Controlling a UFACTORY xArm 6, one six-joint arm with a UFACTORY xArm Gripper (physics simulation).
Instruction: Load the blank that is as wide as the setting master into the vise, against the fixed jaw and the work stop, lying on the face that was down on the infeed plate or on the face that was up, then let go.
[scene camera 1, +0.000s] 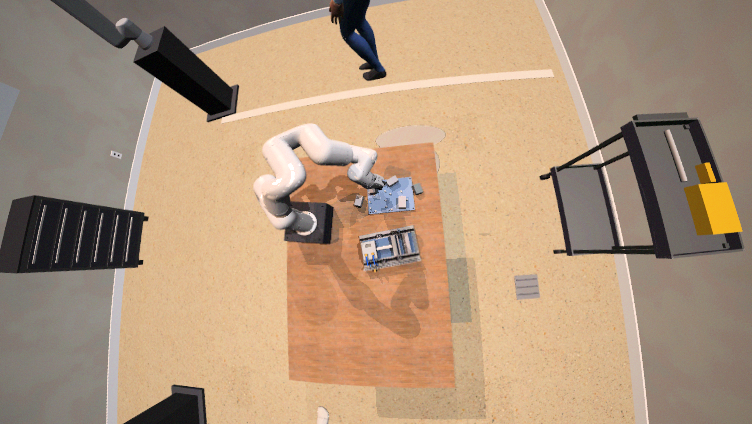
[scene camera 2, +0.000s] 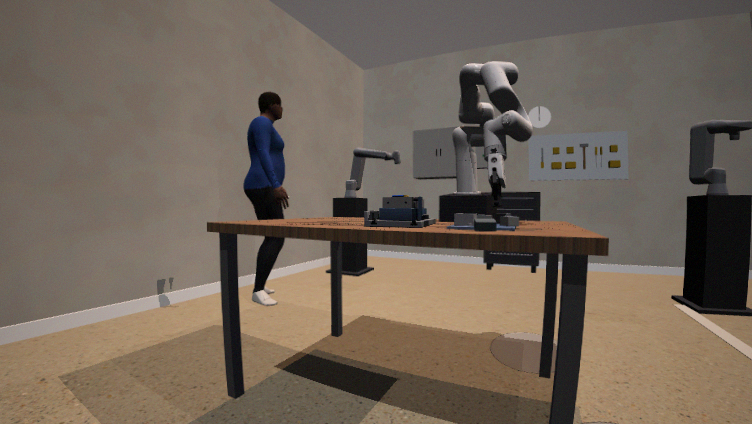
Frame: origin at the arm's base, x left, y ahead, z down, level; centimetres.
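Where they show: gripper, fingertip midpoint: (scene camera 1: 380, 187) (scene camera 2: 496, 206); arm's base at its link origin: (scene camera 1: 305, 223) (scene camera 2: 467, 194).
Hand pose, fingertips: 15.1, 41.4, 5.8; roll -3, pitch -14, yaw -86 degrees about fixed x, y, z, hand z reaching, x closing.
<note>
Things, the pixels of their top centre, and the offset from my fingertips, as dx, dy, dz.
- blue infeed plate at its top centre: (scene camera 2: 484, 224) (scene camera 1: 390, 195) -3.5, +4.1, +6.0
- vise at its top centre: (scene camera 2: 403, 197) (scene camera 1: 387, 247) -32.4, +0.1, -3.1
The blue infeed plate (scene camera 1: 383, 207) (scene camera 2: 456, 227) lies at the far part of the wooden table (scene camera 1: 368, 326) (scene camera 2: 399, 238). Grey blanks sit on and around it: one at its top edge (scene camera 1: 392, 181), one on it (scene camera 1: 402, 200) (scene camera 2: 464, 219), one off its right side (scene camera 1: 418, 188), one off its left side (scene camera 1: 358, 200). The vise (scene camera 1: 389, 247) (scene camera 2: 400, 210) stands beside the plate, with a light block at its left end (scene camera 1: 368, 246). My gripper (scene camera 1: 377, 184) (scene camera 2: 495, 198) is shut and empty, pointing down a little above the plate's top left corner.
A person in blue (scene camera 1: 362, 36) (scene camera 2: 265, 173) stands beyond the table's end. Other arms on black pedestals (scene camera 1: 183, 73) (scene camera 2: 716, 247) stand around. A drawer cabinet (scene camera 1: 72, 234) is at the left and a cart with a yellow box (scene camera 1: 710, 208) at the right.
</note>
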